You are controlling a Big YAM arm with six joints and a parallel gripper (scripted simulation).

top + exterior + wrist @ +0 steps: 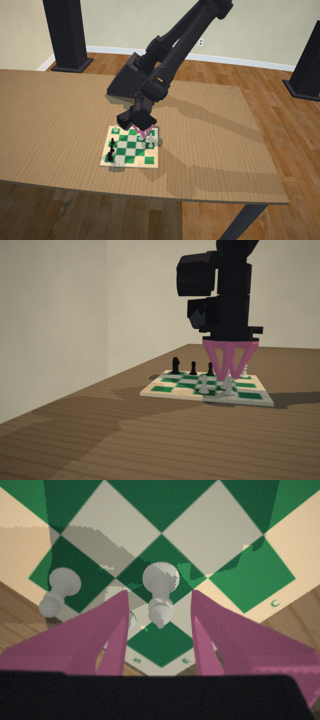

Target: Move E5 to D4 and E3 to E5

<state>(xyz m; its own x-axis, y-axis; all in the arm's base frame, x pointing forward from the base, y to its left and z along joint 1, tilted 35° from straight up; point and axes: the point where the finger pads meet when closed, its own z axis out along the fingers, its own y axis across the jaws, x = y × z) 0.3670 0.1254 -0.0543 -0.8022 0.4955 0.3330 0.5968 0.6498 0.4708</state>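
My hand is right at the white bishop. The rest, counted from my hand: black knight 130 mm ahead, 100 mm to the right, 10 mm below; then cream chessboard 50 mm ahead, 30 mm to the right, 30 mm below.
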